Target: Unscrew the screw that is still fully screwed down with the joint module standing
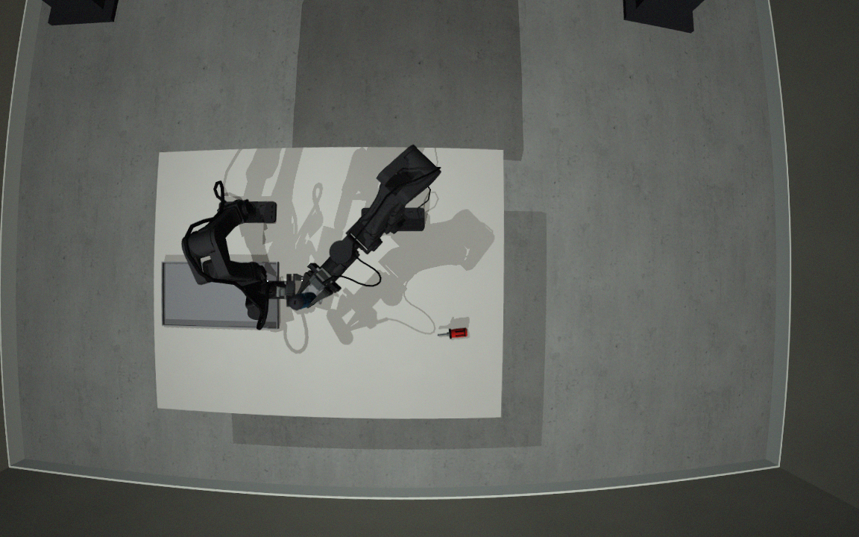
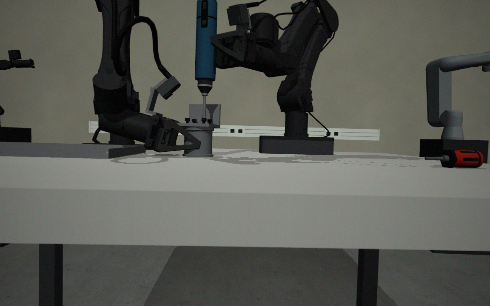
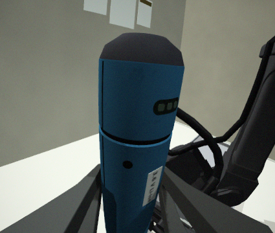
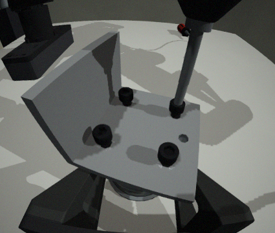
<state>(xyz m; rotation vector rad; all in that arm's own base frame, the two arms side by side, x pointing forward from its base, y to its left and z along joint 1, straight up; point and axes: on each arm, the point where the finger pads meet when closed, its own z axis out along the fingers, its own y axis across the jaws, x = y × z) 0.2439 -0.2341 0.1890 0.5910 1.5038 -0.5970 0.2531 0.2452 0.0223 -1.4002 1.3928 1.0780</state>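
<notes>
Right now my right hand is right at the joint module. The rest, counted from my right hand: flat grey plate (4 cm ahead, 34 cm to the right, 2 cm below); grey l-shaped bracket (5 cm above); screwdriver bit (2 cm ahead, 1 cm to the left, 7 cm above).
</notes>
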